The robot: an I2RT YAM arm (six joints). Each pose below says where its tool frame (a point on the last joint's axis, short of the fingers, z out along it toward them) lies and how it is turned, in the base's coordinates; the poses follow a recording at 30 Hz.
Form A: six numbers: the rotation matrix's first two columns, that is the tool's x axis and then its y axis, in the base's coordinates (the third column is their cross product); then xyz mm.
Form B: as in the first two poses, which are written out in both.
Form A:
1: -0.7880, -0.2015, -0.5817, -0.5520, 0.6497, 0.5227, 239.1, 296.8, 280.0
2: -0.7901, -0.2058, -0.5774, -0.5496, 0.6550, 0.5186, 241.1, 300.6, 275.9
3: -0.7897, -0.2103, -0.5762, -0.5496, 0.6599, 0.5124, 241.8, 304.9, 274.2
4: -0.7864, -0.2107, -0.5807, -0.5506, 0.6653, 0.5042, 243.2, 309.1, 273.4
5: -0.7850, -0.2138, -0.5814, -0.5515, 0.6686, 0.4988, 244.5, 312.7, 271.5
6: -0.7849, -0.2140, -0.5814, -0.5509, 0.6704, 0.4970, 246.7, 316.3, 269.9
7: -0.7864, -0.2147, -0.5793, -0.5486, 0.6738, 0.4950, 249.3, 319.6, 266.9
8: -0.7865, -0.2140, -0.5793, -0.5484, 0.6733, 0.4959, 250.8, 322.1, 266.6
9: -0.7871, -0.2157, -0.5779, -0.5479, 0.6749, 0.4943, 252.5, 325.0, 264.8
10: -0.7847, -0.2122, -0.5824, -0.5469, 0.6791, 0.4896, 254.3, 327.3, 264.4
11: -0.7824, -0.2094, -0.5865, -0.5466, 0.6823, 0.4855, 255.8, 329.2, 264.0
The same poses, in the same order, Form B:
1:
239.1, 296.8, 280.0
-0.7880, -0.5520, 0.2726
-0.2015, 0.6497, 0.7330
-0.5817, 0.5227, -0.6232

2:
241.1, 300.6, 275.9
-0.7901, -0.5496, 0.2715
-0.2058, 0.6550, 0.7271
-0.5774, 0.5186, -0.6306

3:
241.8, 304.9, 274.2
-0.7897, -0.5496, 0.2725
-0.2103, 0.6599, 0.7213
-0.5762, 0.5124, -0.6367

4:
243.2, 309.1, 273.4
-0.7864, -0.5506, 0.2801
-0.2107, 0.6653, 0.7162
-0.5807, 0.5042, -0.6392

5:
244.5, 312.7, 271.5
-0.7850, -0.5515, 0.2821
-0.2138, 0.6686, 0.7122
-0.5814, 0.4988, -0.6428

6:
246.7, 316.3, 269.9
-0.7849, -0.5509, 0.2834
-0.2140, 0.6704, 0.7104
-0.5814, 0.4970, -0.6441

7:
249.3, 319.6, 266.9
-0.7864, -0.5486, 0.2841
-0.2147, 0.6738, 0.7071
-0.5793, 0.4950, -0.6477

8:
250.8, 322.1, 266.6
-0.7865, -0.5484, 0.2839
-0.2140, 0.6733, 0.7077
-0.5793, 0.4959, -0.6469

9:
252.5, 325.0, 264.8
-0.7871, -0.5479, 0.2834
-0.2157, 0.6749, 0.7057
-0.5779, 0.4943, -0.6494

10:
254.3, 327.3, 264.4
-0.7847, -0.5469, 0.2916
-0.2122, 0.6791, 0.7027
-0.5824, 0.4896, -0.6489

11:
255.8, 329.2, 264.0
-0.7824, -0.5466, 0.2985
-0.2094, 0.6823, 0.7004
-0.5865, 0.4855, -0.6483

